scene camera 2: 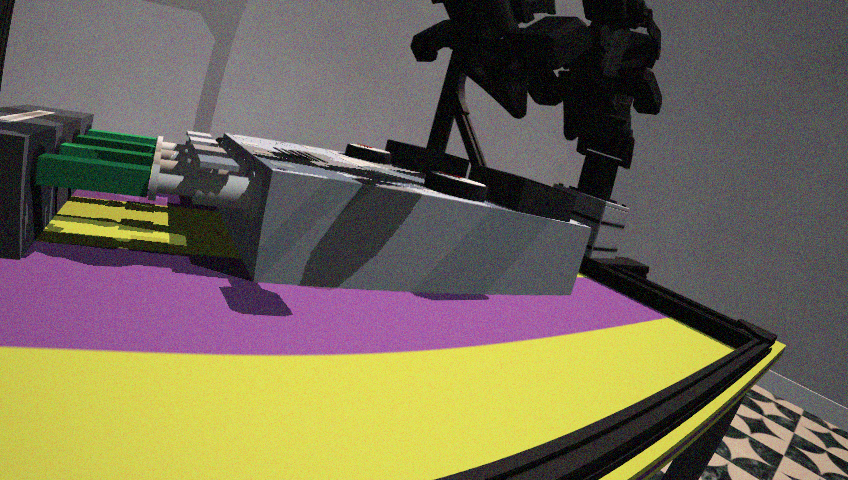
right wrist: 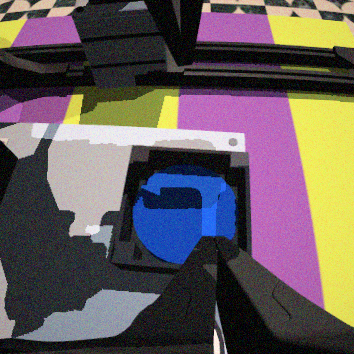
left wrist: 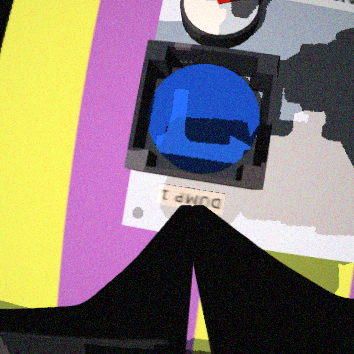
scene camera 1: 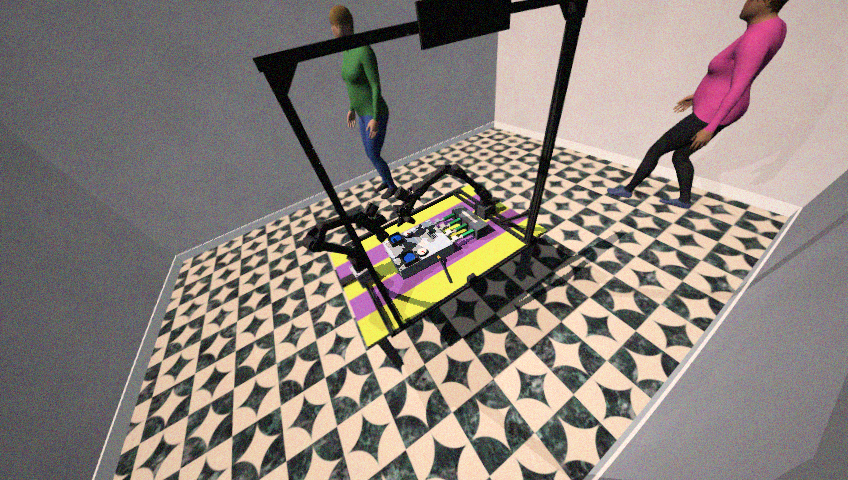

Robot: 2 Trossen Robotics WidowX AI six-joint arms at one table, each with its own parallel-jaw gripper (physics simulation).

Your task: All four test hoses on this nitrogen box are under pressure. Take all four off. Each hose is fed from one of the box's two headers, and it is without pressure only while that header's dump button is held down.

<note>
My left gripper is shut, with nothing in its grasp. My right gripper is shut and holds nothing. Also in view: a grey nitrogen box and a blue dump button.
My left gripper is seen too in the right wrist view and in the left wrist view. My right gripper also shows in the right wrist view.
</note>
